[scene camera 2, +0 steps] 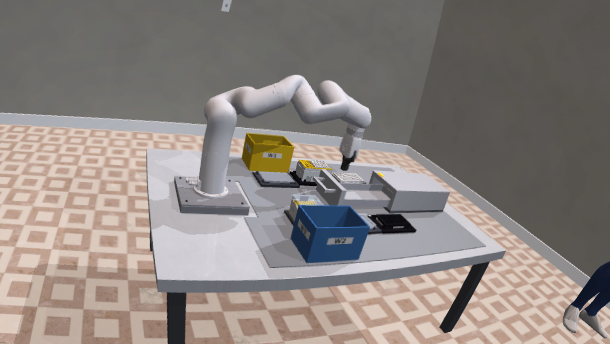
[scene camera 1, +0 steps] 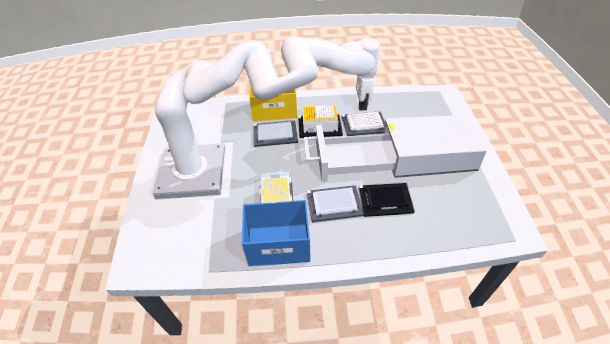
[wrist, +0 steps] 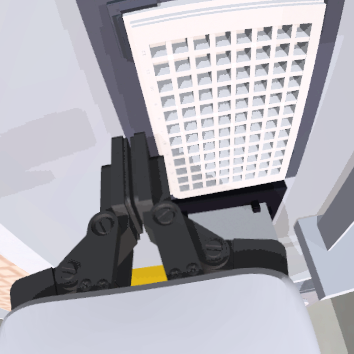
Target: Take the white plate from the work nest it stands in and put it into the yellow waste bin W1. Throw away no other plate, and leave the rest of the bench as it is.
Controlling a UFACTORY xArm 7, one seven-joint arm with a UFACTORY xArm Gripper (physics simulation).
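Where they show: gripper, fingertip midpoint: (scene camera 2: 343, 169) (scene camera 1: 362, 109) (wrist: 133, 153); arm's base, link origin: (scene camera 2: 210, 191) (scene camera 1: 190, 167).
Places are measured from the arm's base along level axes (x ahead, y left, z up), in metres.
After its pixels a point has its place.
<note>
The white plate (scene camera 1: 365, 120) {z -0.003, x 0.623, y 0.275 m} (scene camera 2: 348, 177) {z -0.002, x 0.621, y 0.275 m} (wrist: 165, 117) {z -0.003, x 0.626, y 0.312 m} with a grid of square wells sits in a dark grey nest (wrist: 112, 65) {z -0.013, x 0.652, y 0.336 m} at the back right of the bench. The yellow waste bin W1 (scene camera 1: 281, 114) {z 0.000, x 0.295, y 0.299 m} (scene camera 2: 280, 163) {z 0.016, x 0.311, y 0.301 m} stands at the back left; its inside is partly visible in scene camera 2. My gripper (scene camera 1: 363, 107) {z 0.010, x 0.614, y 0.329 m} (scene camera 2: 345, 167) {z 0.010, x 0.614, y 0.329 m} (wrist: 133, 153) {z 0.010, x 0.614, y 0.329 m} is shut with nothing between its fingers. It hangs above the bench by the rear long edge of the plate, and in the wrist view its fingertips appear beside that edge. The exact height gap is hard to tell.
A yellow-and-white tip box (scene camera 1: 320, 118) {z 0.048, x 0.450, y 0.218 m} (scene camera 2: 312, 171) {z 0.032, x 0.425, y 0.211 m} stands between W1 and the plate. The open drawer (scene camera 1: 322, 157) {z 0.069, x 0.462, y -0.005 m} and its grey cabinet (scene camera 1: 437, 142) {z 0.077, x 0.854, y 0.074 m} (scene camera 2: 420, 195) {z 0.057, x 0.848, y 0.019 m} lie in front of the nest. Blue bin W2 (scene camera 1: 300, 254) {z 0.022, x 0.411, y -0.336 m} (scene camera 2: 320, 250) {z 0.019, x 0.293, y -0.352 m}, a pale plate (scene camera 1: 335, 201) {z 0.000, x 0.506, y -0.129 m} and a black plate (scene camera 1: 386, 197) {z -0.006, x 0.670, y -0.103 m} stand nearer the front.
</note>
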